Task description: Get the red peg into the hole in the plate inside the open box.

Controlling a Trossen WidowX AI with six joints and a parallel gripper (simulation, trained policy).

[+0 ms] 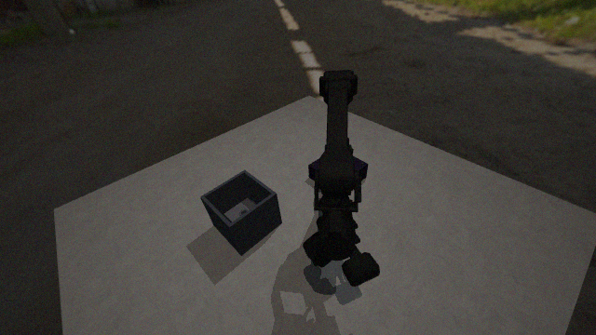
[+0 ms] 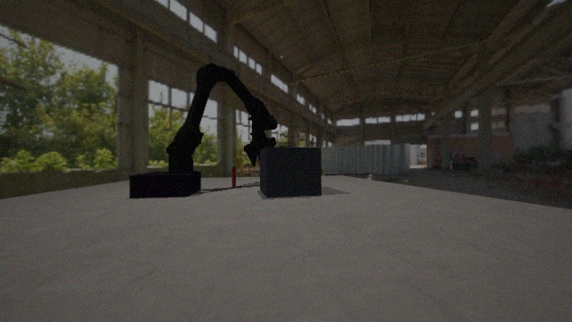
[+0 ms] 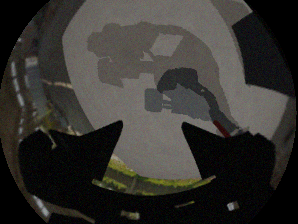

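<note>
Now: the red peg 70 mm behind my gripper tip, 170 mm to the right of it and 50 mm below it. From my gripper tip the other things lie so: plate 150 mm ahead, 330 mm to the right, 40 mm below.
</note>
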